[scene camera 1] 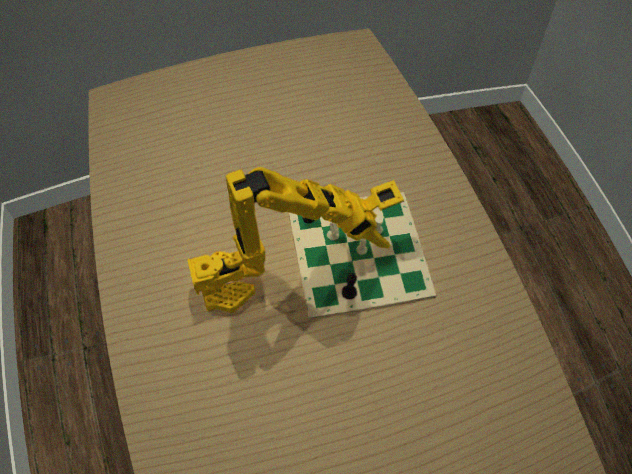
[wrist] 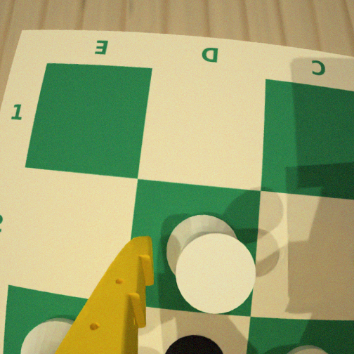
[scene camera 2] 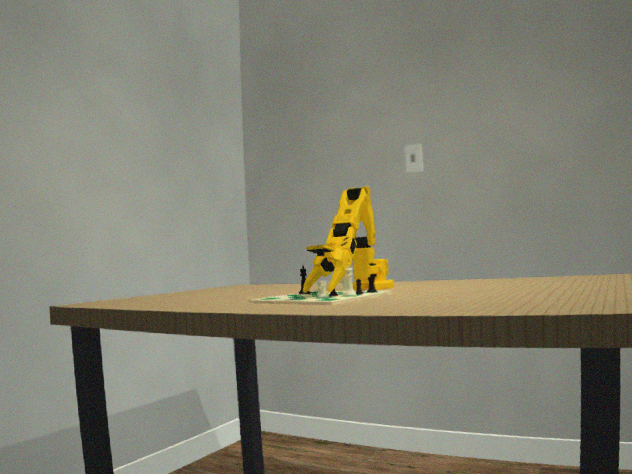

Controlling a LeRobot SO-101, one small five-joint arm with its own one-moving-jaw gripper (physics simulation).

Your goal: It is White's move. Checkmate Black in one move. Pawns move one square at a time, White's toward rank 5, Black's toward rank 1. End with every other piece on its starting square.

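Where they show: hand, tool point: (scene camera 1: 375,218) (scene camera 2: 328,290); arm's base, link origin: (scene camera 1: 236,280).
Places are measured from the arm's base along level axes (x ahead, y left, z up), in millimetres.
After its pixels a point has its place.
My gripper (scene camera 2: 318,290) @[x 263, y 36, z 21 mm] is open, low over D2. Its jaws stand on either side of the white rook (scene camera 1: 379,227) @[x 262, y 18, z 21 mm] (scene camera 2: 322,288) @[x 266, y 24, z 25 mm] (wrist: 215,273) with nothing gripped. In the wrist view one notched jaw shows, left of the rook; the moving jaw is out of the picture. The board (scene camera 1: 409,265) @[x 290, y -61, z 6 mm] (scene camera 2: 285,301) @[x 325, y -28, z 4 mm] (wrist: 200,115) also bears a black pawn (scene camera 2: 333,292) @[x 230, y 29, z 13 mm] (wrist: 195,346) on D3, a white piece (scene camera 1: 361,248) @[x 218, y -11, z 18 mm] (wrist: 310,350) on C3, a tall white piece (scene camera 2: 348,280) @[x 233, y 67, z 38 mm] (wrist: 46,342) on E3 and a black king (scene camera 1: 349,289) @[x 170, y -83, z 28 mm] (scene camera 2: 303,280) @[x 177, y -76, z 36 mm] on A4. The arm hides part of the board.
Another white piece (scene camera 1: 332,234) @[x 180, y 29, z 19 mm] stands on D4. A black piece (scene camera 1: 308,219) @[x 151, y 75, z 12 mm] (scene camera 2: 371,283) @[x 158, y 83, z 25 mm] stands at the E5 corner, beside a black pawn (scene camera 2: 358,286) @[x 198, y 72, z 22 mm]. The arm's base stands on the wooden table (scene camera 1: 204,127) @[x 14, y 370, z 0 mm] (scene camera 2: 178,306) @[x 404, y -248, z 0 mm], left of the board in the first scene view.
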